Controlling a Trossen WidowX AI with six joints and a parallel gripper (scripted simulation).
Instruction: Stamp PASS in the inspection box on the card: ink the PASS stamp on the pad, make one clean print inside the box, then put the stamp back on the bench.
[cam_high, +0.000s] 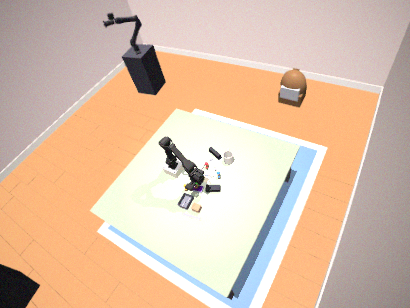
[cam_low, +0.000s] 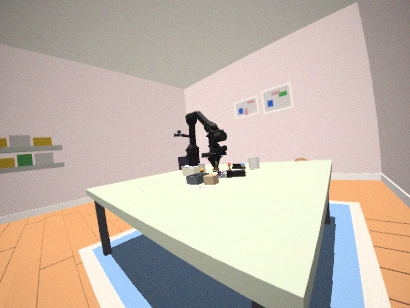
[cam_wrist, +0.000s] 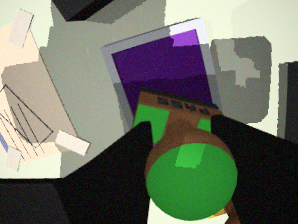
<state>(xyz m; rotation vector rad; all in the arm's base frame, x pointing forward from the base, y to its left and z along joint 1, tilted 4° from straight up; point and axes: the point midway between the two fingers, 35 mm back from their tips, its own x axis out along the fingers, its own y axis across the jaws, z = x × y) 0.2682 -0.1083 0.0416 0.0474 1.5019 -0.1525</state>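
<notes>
The purple ink pad is 6 cm below my gripper tip and 1 cm behind it. Also, from my gripper tip: yellow-knobbed stamp (9 cm behind, 4 cm below, 3 cm to the right); dark block (12 cm ahead, 4 cm to the left, 4 cm below); green-knobbed stamp (right at my gripper tip).
</notes>
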